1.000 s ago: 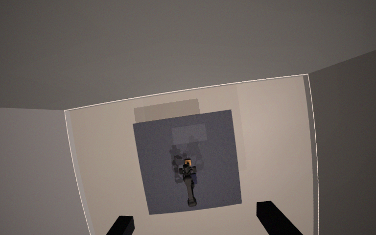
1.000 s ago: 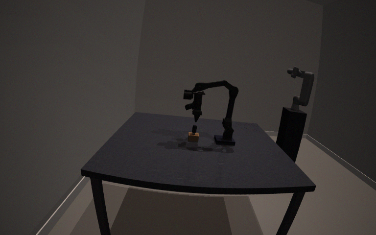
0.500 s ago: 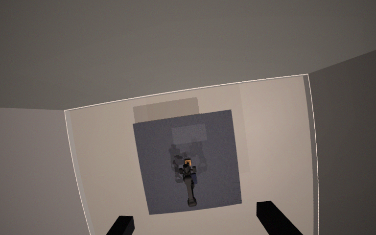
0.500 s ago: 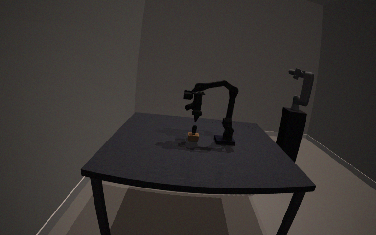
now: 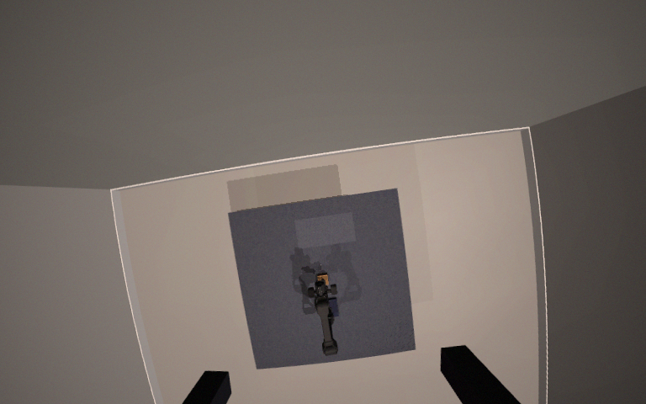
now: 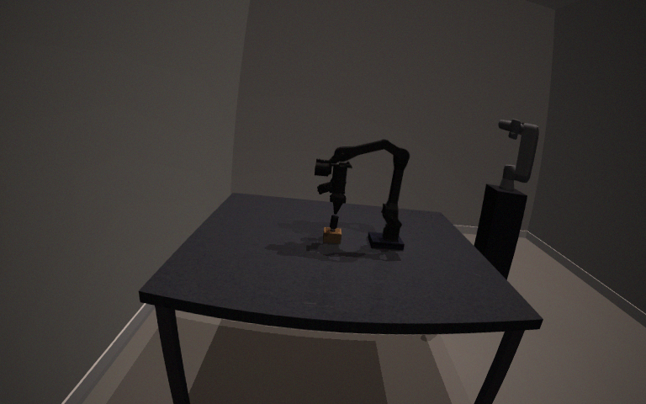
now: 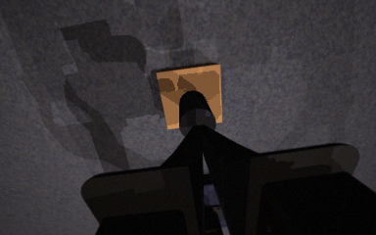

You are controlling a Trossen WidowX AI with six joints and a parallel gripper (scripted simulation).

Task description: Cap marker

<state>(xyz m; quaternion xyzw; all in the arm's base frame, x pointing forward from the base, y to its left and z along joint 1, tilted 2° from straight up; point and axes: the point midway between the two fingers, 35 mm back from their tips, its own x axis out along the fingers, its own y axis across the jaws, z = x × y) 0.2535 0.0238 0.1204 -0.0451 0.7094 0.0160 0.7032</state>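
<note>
Now: the marker cap 30 mm below my gripper tip.
</note>
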